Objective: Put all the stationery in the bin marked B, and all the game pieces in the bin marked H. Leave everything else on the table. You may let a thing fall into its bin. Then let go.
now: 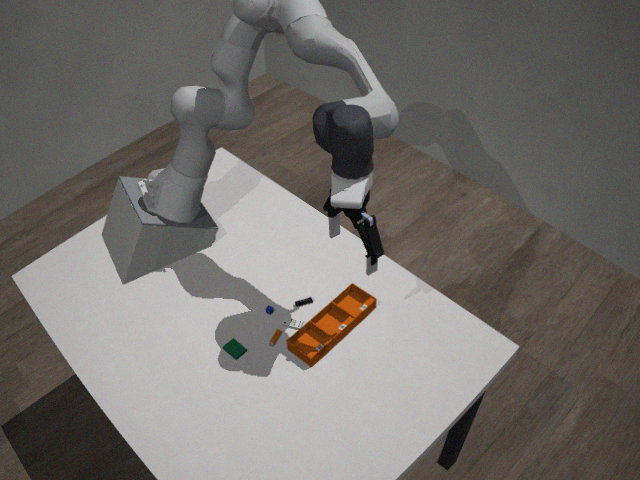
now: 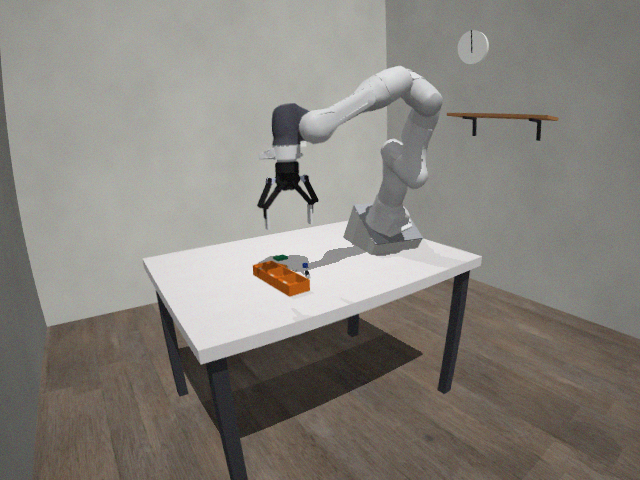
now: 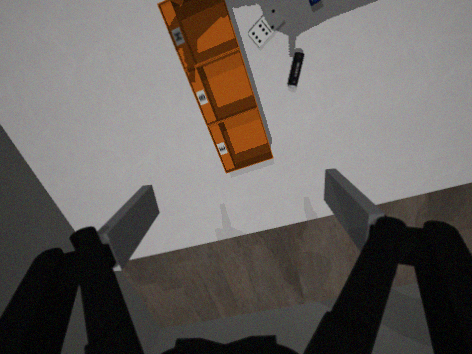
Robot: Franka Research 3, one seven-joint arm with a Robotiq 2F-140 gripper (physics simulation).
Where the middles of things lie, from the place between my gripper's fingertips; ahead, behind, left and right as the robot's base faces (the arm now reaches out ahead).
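Scene:
There is the orange tray point(image 1: 325, 330), and my gripper is 20 cm above it, 8 cm to the left of it and 1 cm short of it.

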